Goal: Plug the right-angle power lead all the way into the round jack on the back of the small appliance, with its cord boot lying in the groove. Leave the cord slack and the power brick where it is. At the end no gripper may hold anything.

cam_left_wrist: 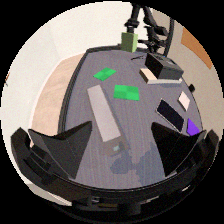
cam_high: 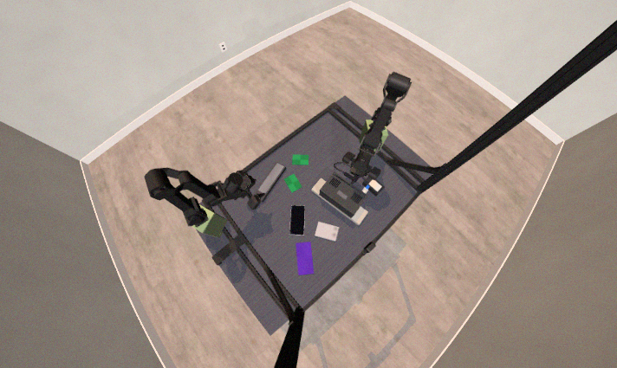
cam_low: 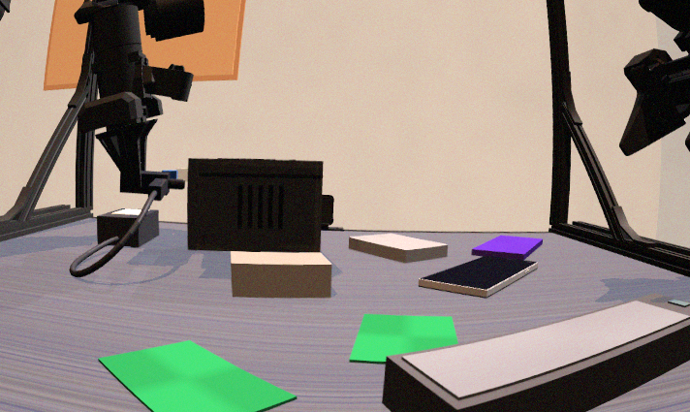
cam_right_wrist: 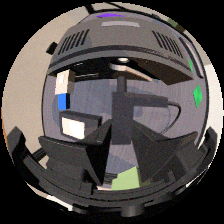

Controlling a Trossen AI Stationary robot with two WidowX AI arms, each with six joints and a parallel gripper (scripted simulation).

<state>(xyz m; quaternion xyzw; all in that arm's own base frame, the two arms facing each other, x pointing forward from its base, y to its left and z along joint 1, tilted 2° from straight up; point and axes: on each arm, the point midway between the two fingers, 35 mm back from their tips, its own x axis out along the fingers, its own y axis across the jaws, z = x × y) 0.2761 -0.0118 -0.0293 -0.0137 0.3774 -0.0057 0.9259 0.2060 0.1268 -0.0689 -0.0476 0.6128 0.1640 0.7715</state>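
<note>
Now: the black right-angle plug 30 mm to the left of my right hand and 30 mm below it. Also, from my right hand: block 140 mm to the left, 100 mm below, 60 mm behind.
</note>
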